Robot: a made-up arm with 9 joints.
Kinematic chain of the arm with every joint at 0, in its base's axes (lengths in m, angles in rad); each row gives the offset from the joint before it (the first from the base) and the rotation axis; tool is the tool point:
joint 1: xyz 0 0 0.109 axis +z
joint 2: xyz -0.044 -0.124 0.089 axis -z
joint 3: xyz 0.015 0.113 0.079 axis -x
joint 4: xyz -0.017 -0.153 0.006 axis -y
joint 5: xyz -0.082 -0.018 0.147 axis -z
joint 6: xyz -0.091 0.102 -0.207 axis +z
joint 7: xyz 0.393 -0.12 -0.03 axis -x
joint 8: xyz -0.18 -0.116 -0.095 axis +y
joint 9: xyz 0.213 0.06 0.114 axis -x
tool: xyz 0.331 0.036 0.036
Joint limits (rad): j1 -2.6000..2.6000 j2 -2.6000..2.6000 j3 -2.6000..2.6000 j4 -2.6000..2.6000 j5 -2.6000..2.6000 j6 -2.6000..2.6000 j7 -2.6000..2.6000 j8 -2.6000..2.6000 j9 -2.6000..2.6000
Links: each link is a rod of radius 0.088 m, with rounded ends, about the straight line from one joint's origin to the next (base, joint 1, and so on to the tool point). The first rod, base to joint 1, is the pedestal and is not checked.
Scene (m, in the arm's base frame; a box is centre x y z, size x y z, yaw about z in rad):
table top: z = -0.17
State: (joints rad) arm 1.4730 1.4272 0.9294 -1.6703 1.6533 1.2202 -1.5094 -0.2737 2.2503
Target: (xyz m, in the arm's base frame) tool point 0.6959 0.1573 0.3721
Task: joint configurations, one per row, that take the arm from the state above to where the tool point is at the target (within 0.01 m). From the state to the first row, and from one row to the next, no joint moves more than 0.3 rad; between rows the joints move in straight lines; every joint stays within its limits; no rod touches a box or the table.
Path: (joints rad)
1: 1.7156 1.2381 0.9882 -1.5152 1.4785 1.2534 -1.3551 -0.4501 2.2222
2: 1.9581 1.0490 1.0471 -1.3601 1.3037 1.2865 -1.2009 -0.6265 2.1941
3: 2.2007 0.8599 1.1059 -1.2050 1.1289 1.3197 -1.0466 -0.8030 2.1660

